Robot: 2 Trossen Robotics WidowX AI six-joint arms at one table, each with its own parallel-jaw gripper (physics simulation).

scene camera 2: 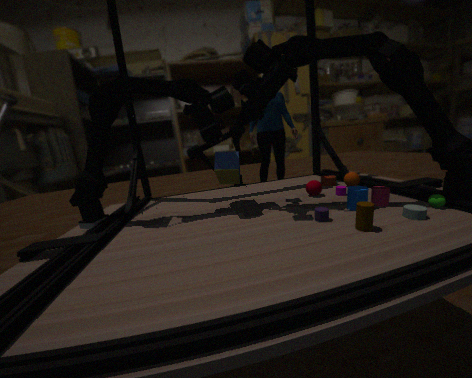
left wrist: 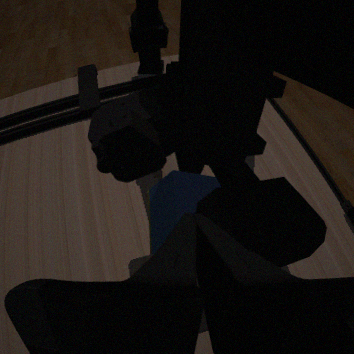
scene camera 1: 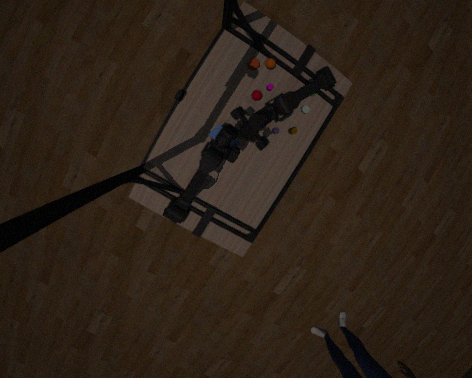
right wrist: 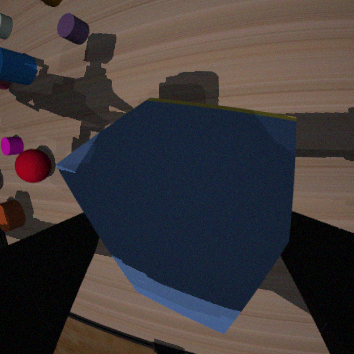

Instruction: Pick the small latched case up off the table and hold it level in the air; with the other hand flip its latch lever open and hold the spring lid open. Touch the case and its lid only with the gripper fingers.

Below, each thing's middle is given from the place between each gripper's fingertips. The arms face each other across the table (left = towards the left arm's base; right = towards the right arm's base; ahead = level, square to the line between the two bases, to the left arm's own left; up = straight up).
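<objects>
The blue latched case (scene camera 2: pixel 227 166) is 1 cm behind my right hand and 1 cm below it, and counting from that same hand there's a red ball (right wrist: pixel 32 165) 28 cm to the left, 7 cm behind and 11 cm below.
From my left hand, the blue latched case is 12 cm below, 4 cm to the right and 3 cm behind, while the red ball is 24 cm to the left, 22 cm below and 8 cm behind.
</objects>
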